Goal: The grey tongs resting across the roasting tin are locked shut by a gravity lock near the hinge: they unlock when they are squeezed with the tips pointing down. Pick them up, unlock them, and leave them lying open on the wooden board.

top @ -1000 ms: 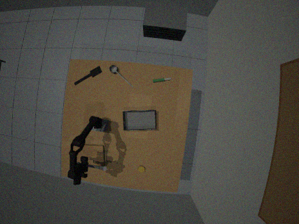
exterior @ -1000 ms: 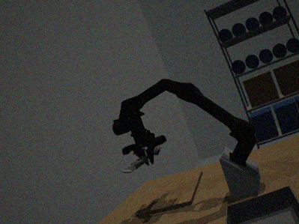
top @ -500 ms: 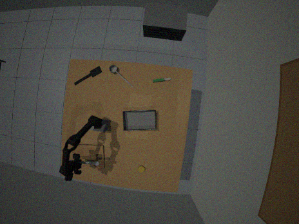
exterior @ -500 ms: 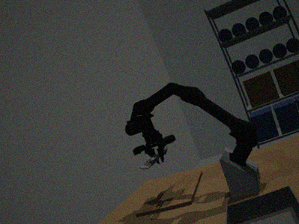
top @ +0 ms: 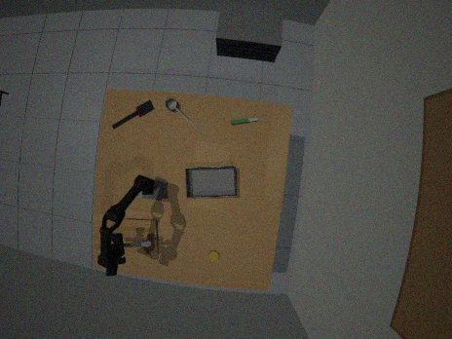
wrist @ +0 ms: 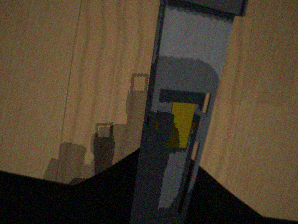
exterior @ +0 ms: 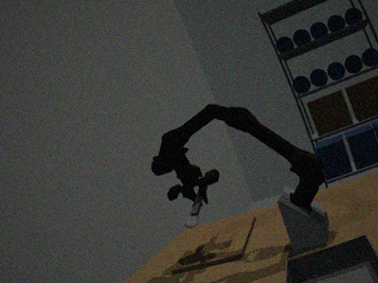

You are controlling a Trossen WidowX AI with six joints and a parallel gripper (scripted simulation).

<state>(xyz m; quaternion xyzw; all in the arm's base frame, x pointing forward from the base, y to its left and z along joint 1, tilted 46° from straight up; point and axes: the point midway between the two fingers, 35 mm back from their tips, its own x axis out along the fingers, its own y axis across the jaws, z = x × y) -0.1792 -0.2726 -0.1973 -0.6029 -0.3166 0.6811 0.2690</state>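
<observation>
My gripper tip is now 2 cm past the yellow lock piece and 4 cm below it. Also, from my gripper tip: wooden board: 1 cm ahead, 15 cm below; then yellow round thing: 57 cm ahead, 13 cm to the right, 15 cm below; then roasting tin: 56 cm ahead, 38 cm to the left, 13 cm below.
</observation>
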